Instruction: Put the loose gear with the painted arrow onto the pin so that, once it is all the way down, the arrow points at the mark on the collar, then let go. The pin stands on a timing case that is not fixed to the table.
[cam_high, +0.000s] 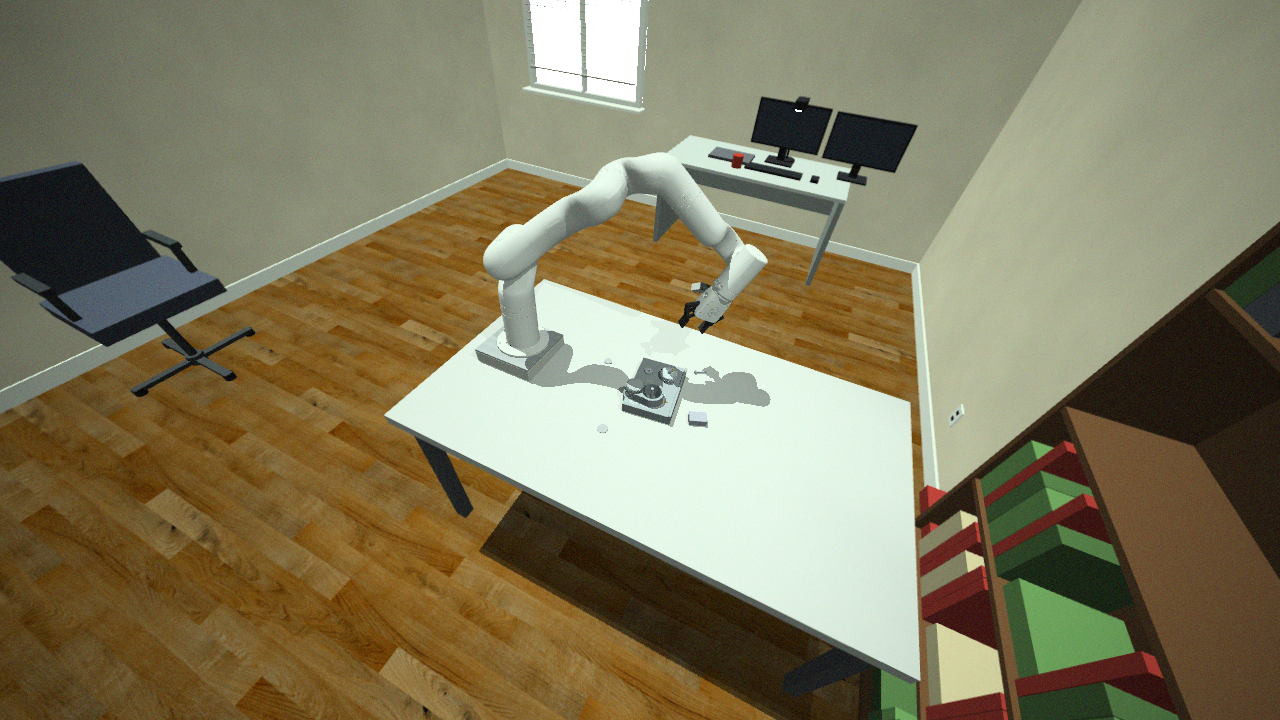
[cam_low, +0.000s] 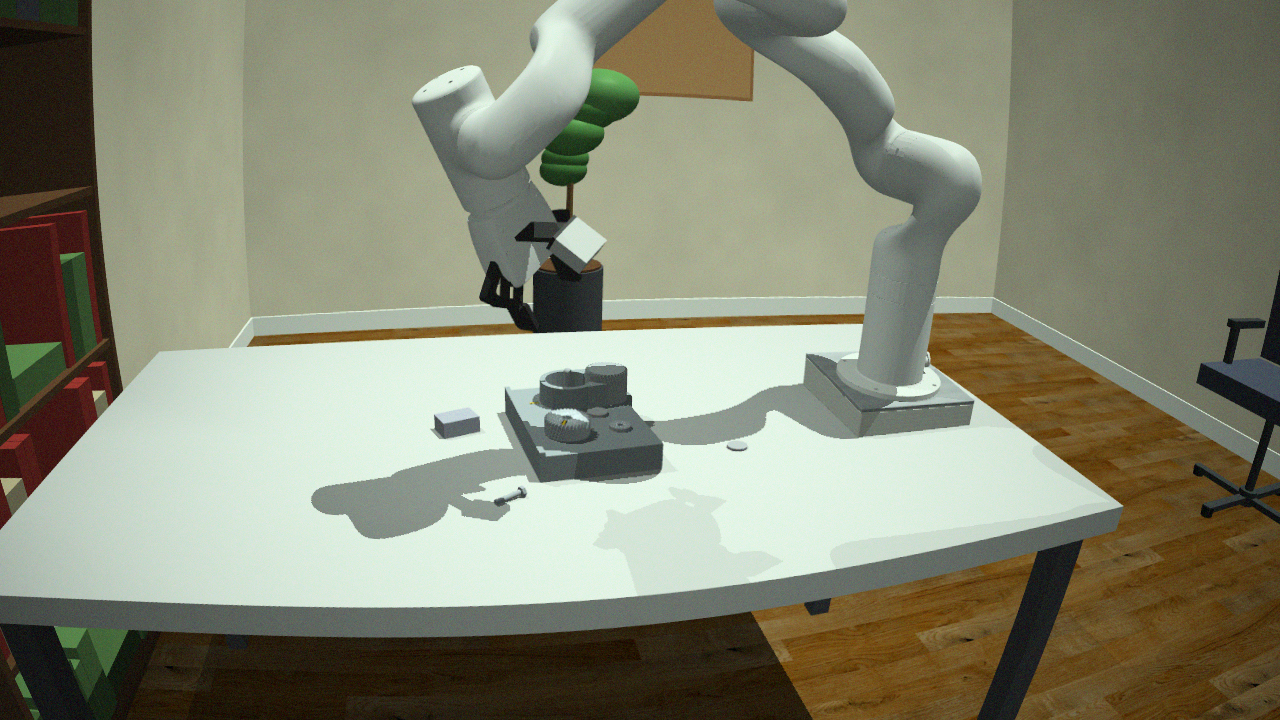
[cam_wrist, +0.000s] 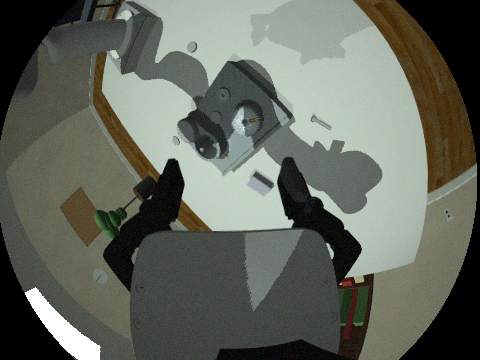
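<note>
The toothed gear lies 20 cm below my hand, 6 cm to the right of it and 4 cm behind it. Also, from my hand: grey block 23 cm below, 17 cm to the right, 12 cm ahead; then screw 24 cm below, 5 cm to the left, 5 cm ahead.
</note>
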